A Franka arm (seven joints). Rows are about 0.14 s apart.
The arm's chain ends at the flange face. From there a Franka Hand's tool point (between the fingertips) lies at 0.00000 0.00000 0.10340 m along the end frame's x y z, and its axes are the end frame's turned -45 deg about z.
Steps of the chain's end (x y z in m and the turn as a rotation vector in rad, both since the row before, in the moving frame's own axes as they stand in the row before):
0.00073, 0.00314, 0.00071, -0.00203, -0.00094, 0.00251
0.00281, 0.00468, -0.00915, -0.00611, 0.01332, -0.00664
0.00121, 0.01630, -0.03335, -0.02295, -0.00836, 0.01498
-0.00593, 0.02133, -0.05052, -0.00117, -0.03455, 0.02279
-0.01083, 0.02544, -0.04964, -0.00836, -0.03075, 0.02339
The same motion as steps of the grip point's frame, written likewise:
-0.00192, 0.00282, 0.00071, -0.00077, -0.00210, 0.00251
-0.00079, 0.00672, -0.00916, -0.01374, 0.00510, -0.00664
-0.01297, 0.01343, -0.03338, -0.01032, -0.02214, 0.01498
-0.02186, 0.00842, -0.05058, 0.02360, -0.02526, 0.02279
-0.02849, 0.00866, -0.04969, 0.01583, -0.02765, 0.02339

